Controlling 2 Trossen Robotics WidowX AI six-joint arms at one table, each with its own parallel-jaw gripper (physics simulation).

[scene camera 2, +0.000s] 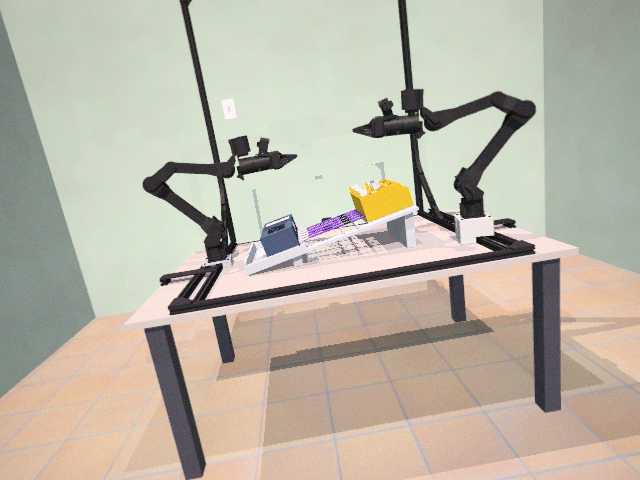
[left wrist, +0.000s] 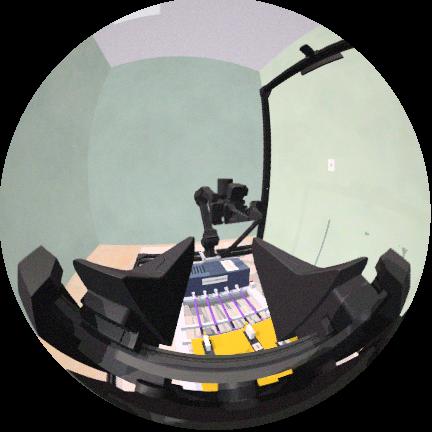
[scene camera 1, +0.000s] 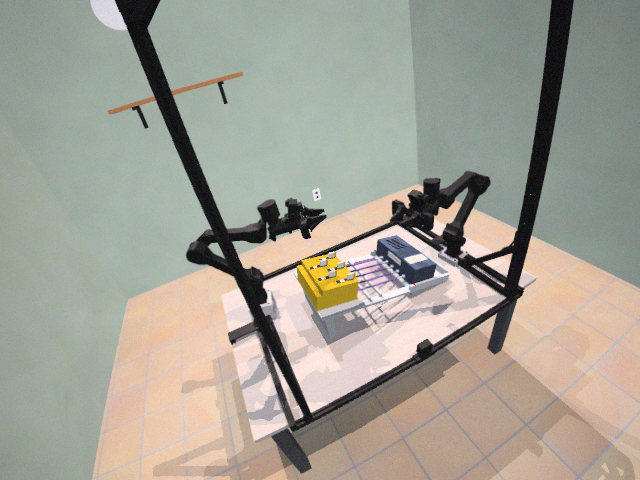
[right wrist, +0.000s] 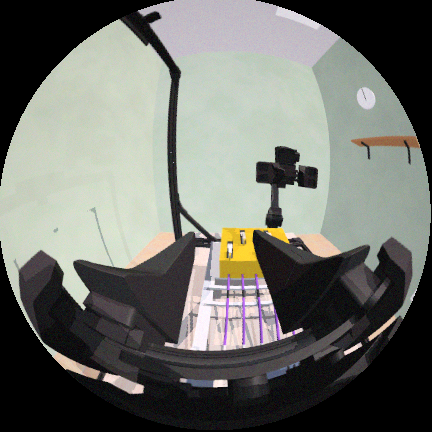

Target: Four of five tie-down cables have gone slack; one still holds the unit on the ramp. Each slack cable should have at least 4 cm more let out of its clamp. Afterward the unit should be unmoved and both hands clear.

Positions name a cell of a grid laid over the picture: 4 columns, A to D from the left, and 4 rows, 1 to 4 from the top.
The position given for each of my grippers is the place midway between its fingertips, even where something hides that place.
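Observation:
My left gripper (scene camera 1: C2) (scene camera 2: C2) (left wrist: C3) (right wrist: C2) is visible. Also visible is my right gripper (scene camera 1: C2) (scene camera 2: B2) (left wrist: C3) (right wrist: C3).

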